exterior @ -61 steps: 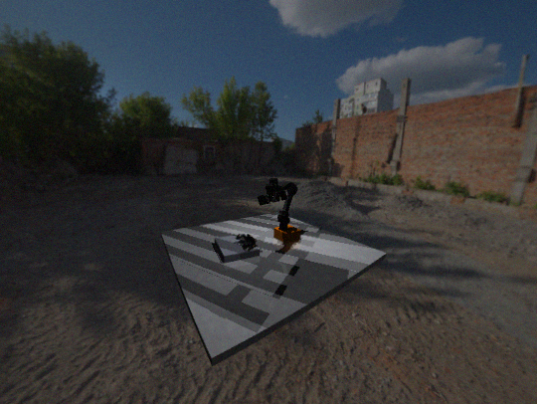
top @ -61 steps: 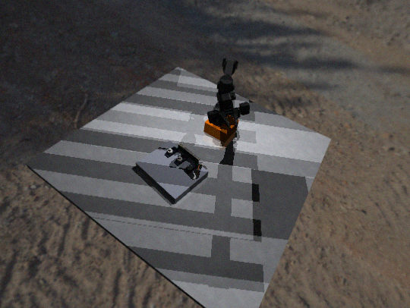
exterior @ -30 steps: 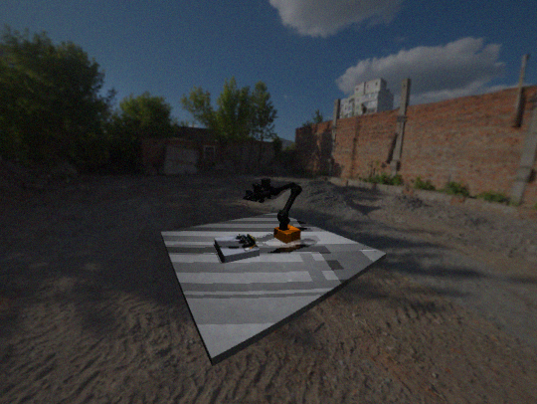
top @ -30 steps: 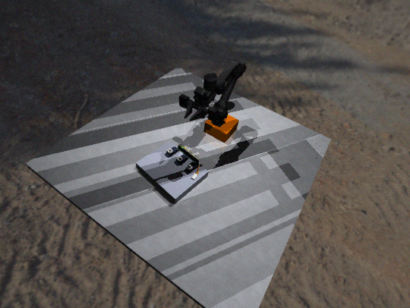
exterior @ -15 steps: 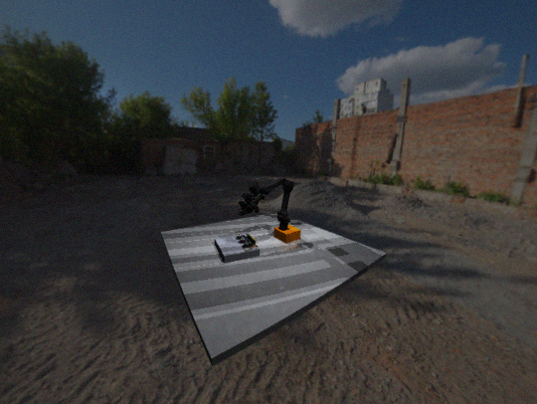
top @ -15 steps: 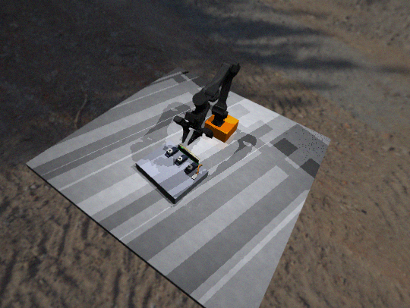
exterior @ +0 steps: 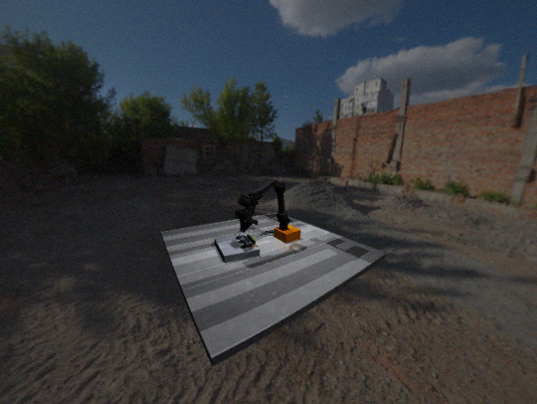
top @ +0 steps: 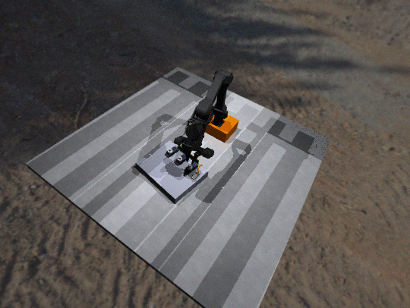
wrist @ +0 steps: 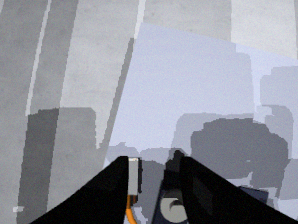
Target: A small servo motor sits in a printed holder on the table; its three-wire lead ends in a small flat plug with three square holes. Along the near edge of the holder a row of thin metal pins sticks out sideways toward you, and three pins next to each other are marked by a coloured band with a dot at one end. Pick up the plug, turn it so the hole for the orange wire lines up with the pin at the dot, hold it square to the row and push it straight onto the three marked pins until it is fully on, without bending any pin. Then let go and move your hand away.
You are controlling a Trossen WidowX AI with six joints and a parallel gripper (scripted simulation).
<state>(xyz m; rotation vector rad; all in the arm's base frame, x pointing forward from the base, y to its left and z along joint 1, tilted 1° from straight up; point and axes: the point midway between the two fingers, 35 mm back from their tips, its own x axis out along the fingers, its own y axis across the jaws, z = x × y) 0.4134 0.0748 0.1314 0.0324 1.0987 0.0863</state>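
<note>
Now: gripper tip 130 mm to the left of the green band, 130 mm past it and 100 mm above it. The rest, counted from my gripper tip: light grey holder plate (150 mm below, 110 mm to the right, 40 mm ahead).
</note>
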